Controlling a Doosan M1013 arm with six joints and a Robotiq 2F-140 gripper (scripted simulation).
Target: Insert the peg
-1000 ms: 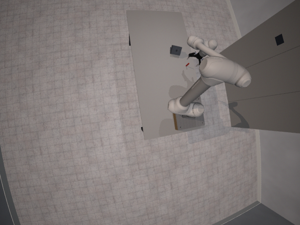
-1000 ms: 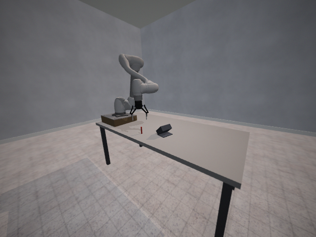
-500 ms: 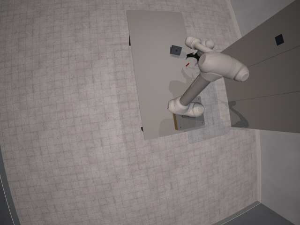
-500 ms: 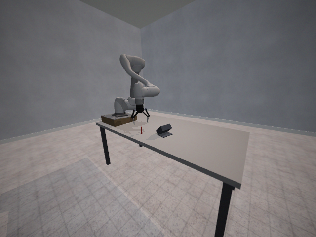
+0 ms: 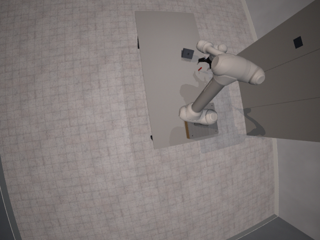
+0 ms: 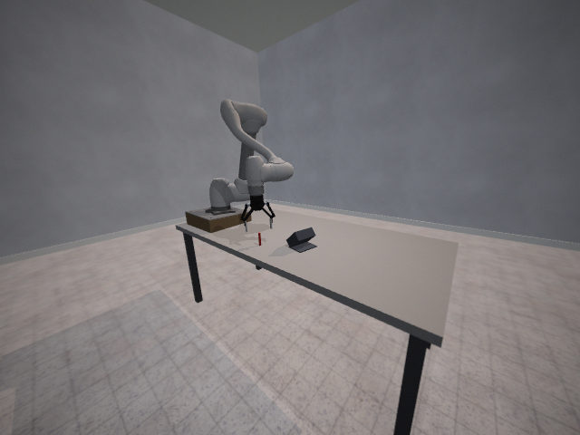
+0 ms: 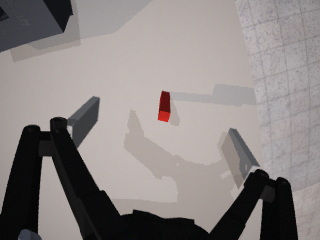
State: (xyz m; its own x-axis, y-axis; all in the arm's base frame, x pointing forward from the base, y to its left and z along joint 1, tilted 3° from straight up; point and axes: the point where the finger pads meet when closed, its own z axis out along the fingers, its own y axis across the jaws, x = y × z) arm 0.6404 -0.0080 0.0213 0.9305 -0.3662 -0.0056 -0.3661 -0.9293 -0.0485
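Now: hand 70 mm above the red peg.
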